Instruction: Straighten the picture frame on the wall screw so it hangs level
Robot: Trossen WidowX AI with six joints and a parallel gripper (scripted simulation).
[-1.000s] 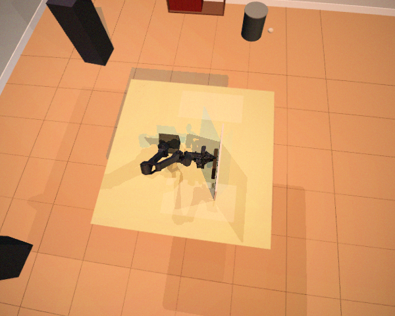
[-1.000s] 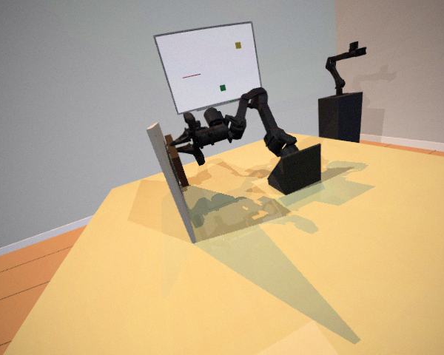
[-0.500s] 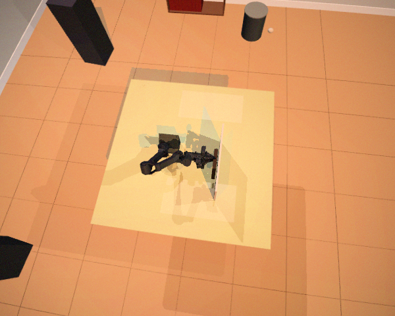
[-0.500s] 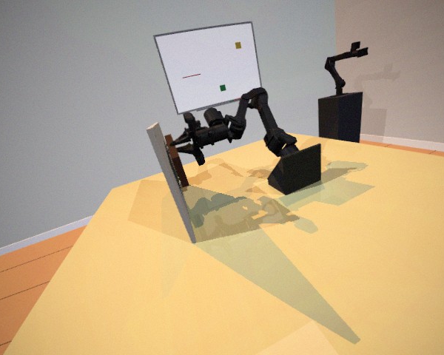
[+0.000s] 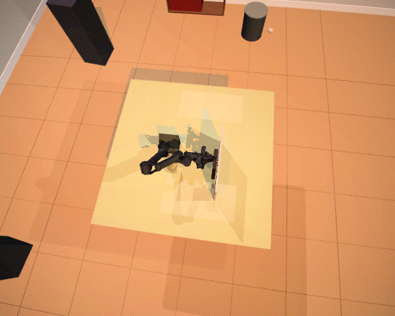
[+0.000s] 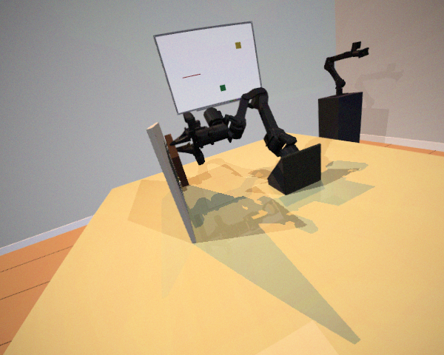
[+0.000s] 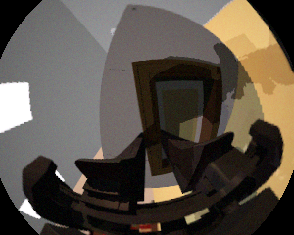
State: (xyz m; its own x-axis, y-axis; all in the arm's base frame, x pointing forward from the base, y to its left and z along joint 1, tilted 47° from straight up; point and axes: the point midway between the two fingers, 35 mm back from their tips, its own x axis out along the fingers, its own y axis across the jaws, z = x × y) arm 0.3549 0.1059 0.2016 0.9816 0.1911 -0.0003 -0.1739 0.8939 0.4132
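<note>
Now: gripper tip 1 cm short of the brown picture frame, 2 cm to the left of it and 5 cm above it. From my gripper tip the other things lie so: upright wall panel (2 cm ahead, 7 cm below).
</note>
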